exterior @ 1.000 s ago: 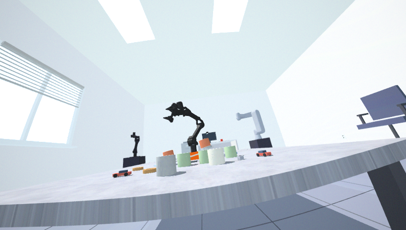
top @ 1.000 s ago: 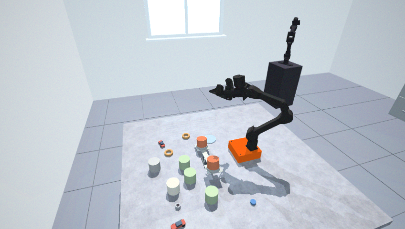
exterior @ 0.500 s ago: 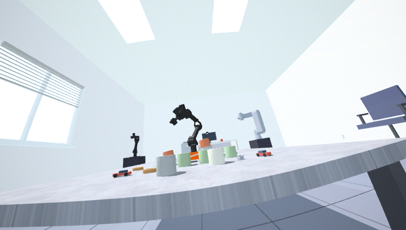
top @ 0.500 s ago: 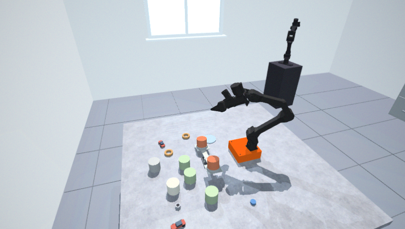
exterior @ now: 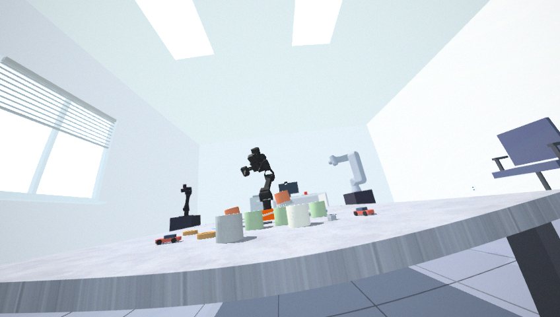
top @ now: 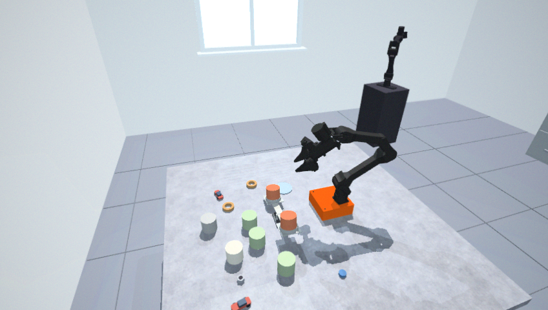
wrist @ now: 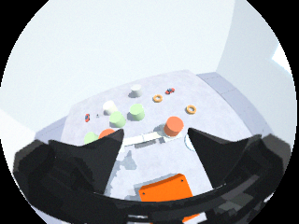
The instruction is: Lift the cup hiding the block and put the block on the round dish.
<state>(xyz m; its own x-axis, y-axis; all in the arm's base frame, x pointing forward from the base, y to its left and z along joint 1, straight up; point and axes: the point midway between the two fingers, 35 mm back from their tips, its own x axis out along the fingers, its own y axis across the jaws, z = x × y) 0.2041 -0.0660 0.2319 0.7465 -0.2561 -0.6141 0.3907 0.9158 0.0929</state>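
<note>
My gripper tip is 6 cm short of the small pale block, 10 cm to the left of it and 23 cm above it. Round my gripper tip: blue disc: 2 cm behind, 40 cm to the left, 27 cm below; then small balance: 8 cm ahead, 3 cm to the left, 23 cm below; then pale blue round dish: 3 cm behind, 19 cm to the right, 27 cm below.
</note>
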